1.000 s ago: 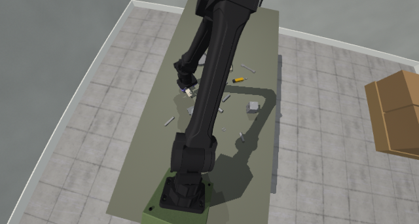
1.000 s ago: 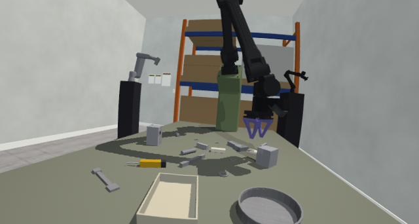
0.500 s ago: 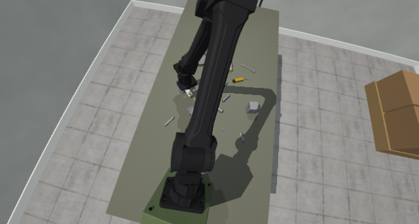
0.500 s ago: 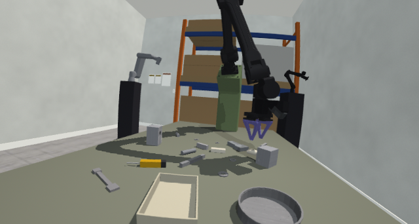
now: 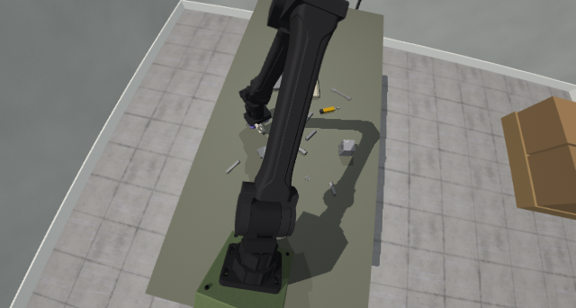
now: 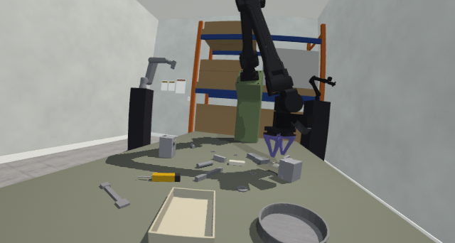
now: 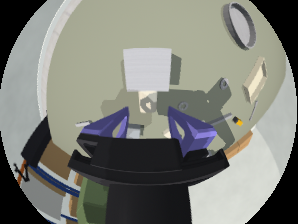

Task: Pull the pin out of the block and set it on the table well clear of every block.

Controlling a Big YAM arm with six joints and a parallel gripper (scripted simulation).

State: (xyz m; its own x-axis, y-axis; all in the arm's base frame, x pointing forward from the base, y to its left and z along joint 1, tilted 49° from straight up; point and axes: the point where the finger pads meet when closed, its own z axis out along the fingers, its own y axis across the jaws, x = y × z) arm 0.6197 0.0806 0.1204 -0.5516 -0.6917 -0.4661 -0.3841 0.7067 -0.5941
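The cream pin lies 4 cm below my hand, 1 cm to the left of it and 1 cm ahead of it. From my hand the other things lie so: cream tray (27 cm ahead, 25 cm to the right, 6 cm below); cream piece (13 cm to the right, 7 cm behind, 6 cm below); round grey dish (29 cm ahead, 6 cm to the right, 6 cm below).
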